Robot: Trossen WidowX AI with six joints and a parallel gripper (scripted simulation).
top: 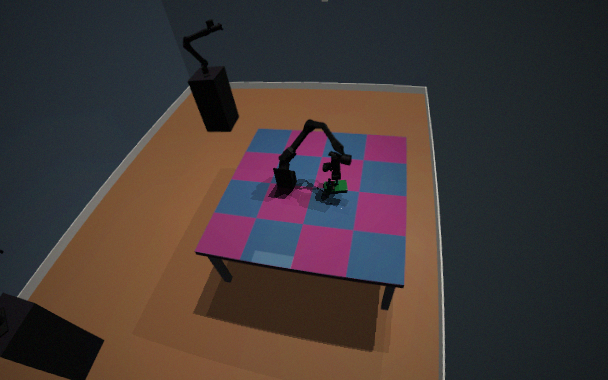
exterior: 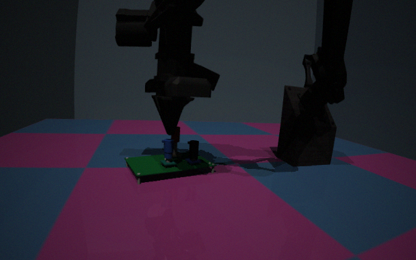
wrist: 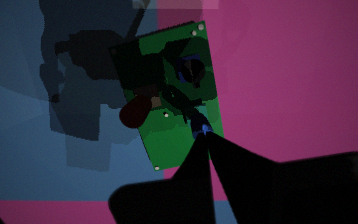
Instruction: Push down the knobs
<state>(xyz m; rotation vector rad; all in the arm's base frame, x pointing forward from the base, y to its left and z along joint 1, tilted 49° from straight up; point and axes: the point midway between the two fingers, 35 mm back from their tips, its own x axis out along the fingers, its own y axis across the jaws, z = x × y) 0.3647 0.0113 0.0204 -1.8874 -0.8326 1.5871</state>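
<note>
Now: gripper tip 20 mm above the blue knob. The rest, counted from my gripper tip: black knob 50 mm behind, 30 mm below, 10 mm to the right.
</note>
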